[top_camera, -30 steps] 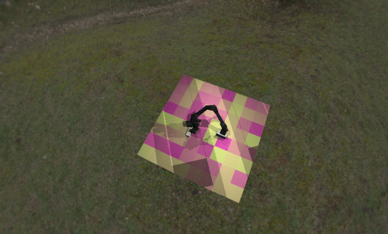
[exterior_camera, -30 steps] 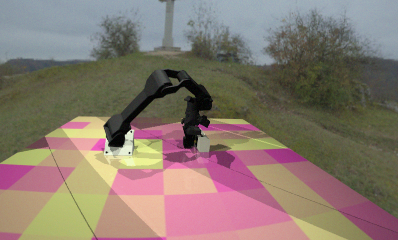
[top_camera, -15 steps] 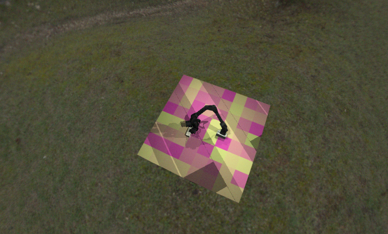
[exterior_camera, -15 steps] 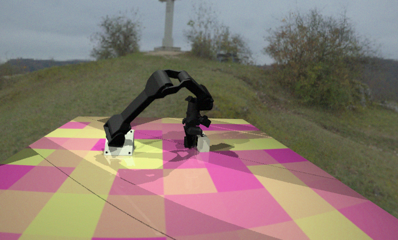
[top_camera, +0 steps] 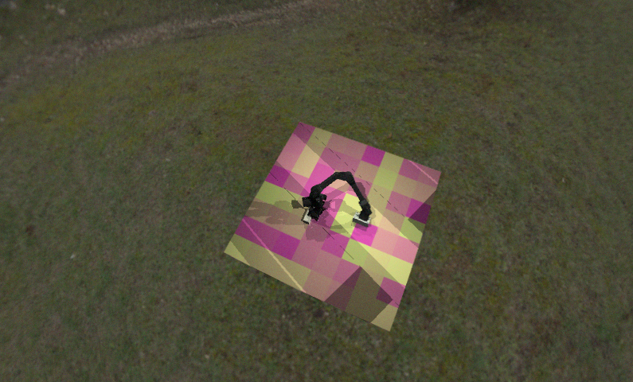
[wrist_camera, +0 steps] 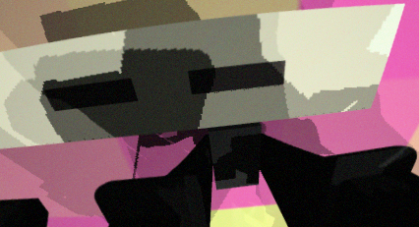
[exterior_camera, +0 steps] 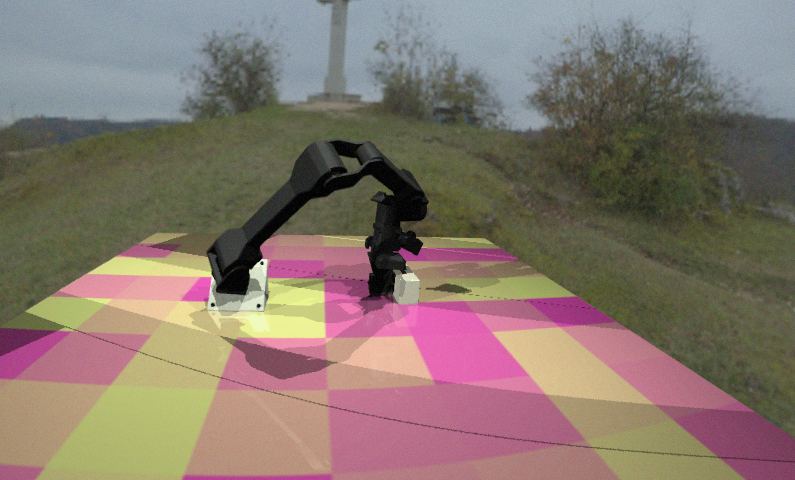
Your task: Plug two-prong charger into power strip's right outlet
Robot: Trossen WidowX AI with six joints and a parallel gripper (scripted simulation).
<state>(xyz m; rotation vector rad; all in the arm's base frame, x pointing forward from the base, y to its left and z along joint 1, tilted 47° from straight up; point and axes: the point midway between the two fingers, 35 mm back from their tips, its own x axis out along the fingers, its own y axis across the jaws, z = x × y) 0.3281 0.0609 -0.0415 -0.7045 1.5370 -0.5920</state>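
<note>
Right now my gripper tip is 2 cm short of the dark charger and 1 cm below it.
</note>
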